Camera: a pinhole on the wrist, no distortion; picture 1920 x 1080 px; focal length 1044.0 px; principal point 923.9 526.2 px. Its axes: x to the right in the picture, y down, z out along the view. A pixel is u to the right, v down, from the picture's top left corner.
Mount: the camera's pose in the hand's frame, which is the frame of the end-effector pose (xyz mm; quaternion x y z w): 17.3 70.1 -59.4 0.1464 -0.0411 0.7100 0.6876
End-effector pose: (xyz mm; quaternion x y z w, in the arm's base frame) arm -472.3 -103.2 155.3 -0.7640 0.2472 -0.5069 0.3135
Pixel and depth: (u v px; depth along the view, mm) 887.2 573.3 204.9
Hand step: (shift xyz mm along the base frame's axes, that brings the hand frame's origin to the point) 139.6 -2.8 -21.8
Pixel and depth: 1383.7 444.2 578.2
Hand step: 557.3 -90.1 -191.6
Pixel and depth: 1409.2 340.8 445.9
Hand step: 429.5 -126.0 -134.4
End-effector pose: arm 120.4 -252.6 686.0 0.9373 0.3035 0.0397 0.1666
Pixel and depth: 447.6 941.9 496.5
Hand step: -174.1 49.8 -454.1
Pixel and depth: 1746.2 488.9 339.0
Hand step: 254.9 -233.4 -234.5
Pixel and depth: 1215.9 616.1 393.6
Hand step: 135.8 -131.3 -306.2
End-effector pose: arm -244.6 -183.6 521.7 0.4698 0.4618 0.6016 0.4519
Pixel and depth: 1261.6 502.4 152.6
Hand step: 81.9 42.3 96.1
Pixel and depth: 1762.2 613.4 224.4
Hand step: 176.5 26.3 212.6
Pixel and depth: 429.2 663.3 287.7
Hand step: 192.5 71.5 -107.2
